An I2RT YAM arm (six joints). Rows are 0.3 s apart.
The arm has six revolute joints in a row. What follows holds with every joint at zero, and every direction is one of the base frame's.
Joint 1 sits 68 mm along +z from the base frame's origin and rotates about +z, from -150 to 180 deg.
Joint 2 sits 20 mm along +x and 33.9 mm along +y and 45.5 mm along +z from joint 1 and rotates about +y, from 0 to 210 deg.
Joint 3 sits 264 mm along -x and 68.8 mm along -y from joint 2 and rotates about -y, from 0 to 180 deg.
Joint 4 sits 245 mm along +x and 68.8 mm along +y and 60 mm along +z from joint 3 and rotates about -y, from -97 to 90 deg.
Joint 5 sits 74 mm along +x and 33.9 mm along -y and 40.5 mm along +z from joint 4 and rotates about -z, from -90 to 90 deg.
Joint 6 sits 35.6 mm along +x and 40.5 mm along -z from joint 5 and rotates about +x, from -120 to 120 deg.
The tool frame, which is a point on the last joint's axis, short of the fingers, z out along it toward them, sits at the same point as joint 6; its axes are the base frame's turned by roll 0, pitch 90 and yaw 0 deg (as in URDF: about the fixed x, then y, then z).
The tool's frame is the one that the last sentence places.
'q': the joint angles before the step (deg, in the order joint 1, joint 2, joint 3, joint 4, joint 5, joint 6). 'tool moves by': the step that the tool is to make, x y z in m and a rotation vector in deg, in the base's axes. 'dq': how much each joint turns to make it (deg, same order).
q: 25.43, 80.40, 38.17, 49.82, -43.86, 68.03
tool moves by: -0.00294, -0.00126, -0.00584, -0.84, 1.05, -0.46
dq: 0.07, -0.50, -1.18, -0.98, 0.49, -0.51
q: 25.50, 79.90, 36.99, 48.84, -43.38, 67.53
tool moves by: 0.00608, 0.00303, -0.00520, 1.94, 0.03, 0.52
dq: 0.00, 3.17, 0.07, 5.63, -0.30, 2.50
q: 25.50, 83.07, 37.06, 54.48, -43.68, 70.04
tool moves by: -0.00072, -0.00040, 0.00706, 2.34, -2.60, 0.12
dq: 0.00, 0.17, 0.06, 4.42, 0.06, 1.38
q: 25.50, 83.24, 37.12, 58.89, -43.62, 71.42
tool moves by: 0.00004, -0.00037, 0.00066, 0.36, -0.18, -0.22
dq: -0.05, 0.03, -0.04, 0.57, 0.22, 0.28
